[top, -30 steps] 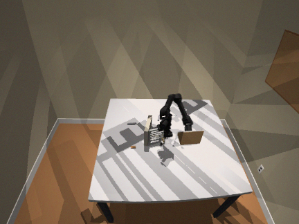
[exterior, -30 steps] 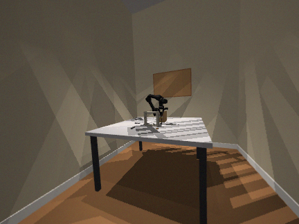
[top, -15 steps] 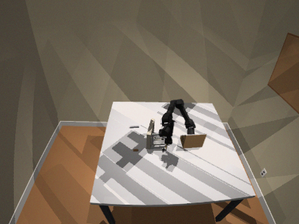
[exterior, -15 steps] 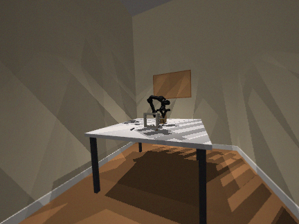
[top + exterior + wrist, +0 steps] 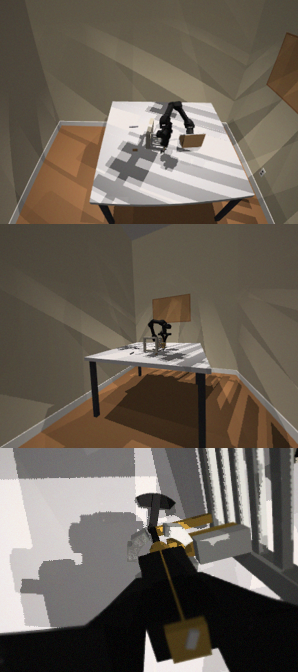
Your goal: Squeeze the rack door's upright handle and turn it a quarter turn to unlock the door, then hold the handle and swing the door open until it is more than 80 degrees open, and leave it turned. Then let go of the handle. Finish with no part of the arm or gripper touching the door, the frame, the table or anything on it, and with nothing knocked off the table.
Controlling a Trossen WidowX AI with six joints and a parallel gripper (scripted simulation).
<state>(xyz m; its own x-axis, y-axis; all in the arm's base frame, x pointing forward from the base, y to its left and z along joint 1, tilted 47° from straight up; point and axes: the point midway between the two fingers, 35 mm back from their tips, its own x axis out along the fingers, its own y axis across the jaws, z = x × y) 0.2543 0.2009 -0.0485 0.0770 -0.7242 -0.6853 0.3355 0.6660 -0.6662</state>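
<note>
My gripper tip is now 20 mm above the door handle and 10 mm short of it. The rest, counted from my gripper tip: orange piece 270 mm ahead, 130 mm below, 30 mm to the right; grey bar 350 mm to the right, 290 mm ahead, 120 mm below.
</note>
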